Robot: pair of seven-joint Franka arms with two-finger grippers.
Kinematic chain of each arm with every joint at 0, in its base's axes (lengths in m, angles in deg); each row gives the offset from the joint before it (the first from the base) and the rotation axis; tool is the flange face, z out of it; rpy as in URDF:
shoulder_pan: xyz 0 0 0.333 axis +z
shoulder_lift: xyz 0 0 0 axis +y
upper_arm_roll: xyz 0 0 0.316 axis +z
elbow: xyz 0.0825 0 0 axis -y
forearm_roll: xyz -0.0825 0 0.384 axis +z
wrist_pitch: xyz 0 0 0 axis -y
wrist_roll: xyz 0.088 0 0 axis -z
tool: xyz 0 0 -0.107 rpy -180 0 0
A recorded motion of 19 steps. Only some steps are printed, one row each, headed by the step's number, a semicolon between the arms.
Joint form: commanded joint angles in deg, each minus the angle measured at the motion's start. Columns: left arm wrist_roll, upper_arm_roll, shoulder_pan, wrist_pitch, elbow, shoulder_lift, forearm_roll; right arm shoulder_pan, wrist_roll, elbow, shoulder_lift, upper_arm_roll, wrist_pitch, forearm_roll.
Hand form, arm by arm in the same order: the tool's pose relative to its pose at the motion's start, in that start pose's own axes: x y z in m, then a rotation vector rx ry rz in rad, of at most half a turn. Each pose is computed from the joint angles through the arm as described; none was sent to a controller.
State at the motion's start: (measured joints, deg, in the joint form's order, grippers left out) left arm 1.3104 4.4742 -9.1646 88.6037 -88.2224 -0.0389 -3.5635; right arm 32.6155 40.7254 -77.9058 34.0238 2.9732 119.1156 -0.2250
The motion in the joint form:
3: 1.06 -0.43 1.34 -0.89 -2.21 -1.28 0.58; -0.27 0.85 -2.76 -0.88 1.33 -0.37 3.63
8: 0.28 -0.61 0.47 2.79 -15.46 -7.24 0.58; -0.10 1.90 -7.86 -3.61 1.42 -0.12 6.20
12: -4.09 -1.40 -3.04 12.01 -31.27 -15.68 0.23; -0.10 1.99 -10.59 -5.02 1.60 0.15 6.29
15: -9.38 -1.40 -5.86 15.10 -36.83 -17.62 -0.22; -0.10 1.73 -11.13 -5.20 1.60 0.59 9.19
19: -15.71 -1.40 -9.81 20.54 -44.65 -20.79 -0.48; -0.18 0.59 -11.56 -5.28 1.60 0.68 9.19
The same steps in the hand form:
3: -0.0093 -0.0103 0.0066 0.0074 -0.0311 0.0014; -0.0174 -0.0032 0.0112 0.0255 -0.0750 0.0325
8: -0.0418 -0.0043 0.0552 -0.0007 -0.0950 0.0000; -0.0361 0.0042 0.0169 0.0264 -0.1272 0.0685
12: -0.0855 0.0284 0.1022 -0.0064 -0.0678 -0.0077; -0.0457 0.0092 0.0204 0.0144 -0.1415 0.0683
15: -0.1012 0.0490 0.1293 -0.0091 -0.0813 -0.0560; -0.0483 0.0082 0.0215 0.0468 -0.1689 0.0914
19: -0.1264 0.0745 0.1626 -0.0100 -0.0738 -0.1034; -0.0489 0.0101 0.0237 0.0452 -0.1713 0.0733

